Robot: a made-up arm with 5 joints.
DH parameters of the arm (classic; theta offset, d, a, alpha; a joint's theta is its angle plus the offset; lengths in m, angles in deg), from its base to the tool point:
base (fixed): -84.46 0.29 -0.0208 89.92
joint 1: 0 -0.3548 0.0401 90.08
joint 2: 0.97 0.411 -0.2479 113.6
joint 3: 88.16 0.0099 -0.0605 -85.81
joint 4: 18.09 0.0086 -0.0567 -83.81
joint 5: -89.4 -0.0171 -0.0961 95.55
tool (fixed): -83.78 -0.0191 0 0
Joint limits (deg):
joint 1: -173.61..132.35
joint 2: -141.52..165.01
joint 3: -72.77..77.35
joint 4: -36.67..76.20
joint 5: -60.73..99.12
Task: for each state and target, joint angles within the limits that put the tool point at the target. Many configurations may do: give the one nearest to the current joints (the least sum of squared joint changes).
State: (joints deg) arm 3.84 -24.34 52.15 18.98 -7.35
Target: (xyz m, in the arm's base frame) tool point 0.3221 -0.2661 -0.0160
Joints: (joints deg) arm 57.79 -38.03 58.73 17.12 -11.21
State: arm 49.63 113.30 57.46 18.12 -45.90
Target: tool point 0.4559 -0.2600 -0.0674
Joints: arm 18.98 144.44 64.88 17.26 -25.29
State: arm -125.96 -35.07 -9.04 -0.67 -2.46
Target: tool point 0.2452 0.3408 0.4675
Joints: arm -105.09 -25.43 5.51 1.62 -6.23
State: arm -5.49 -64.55 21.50 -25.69 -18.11
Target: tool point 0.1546 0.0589 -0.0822
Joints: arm -3.77 -80.80 4.72 -24.36 -46.19
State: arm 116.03 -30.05 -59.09 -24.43 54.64
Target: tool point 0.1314 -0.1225 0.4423
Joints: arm 132.35 -70.37 -10.11 -11.74 61.34
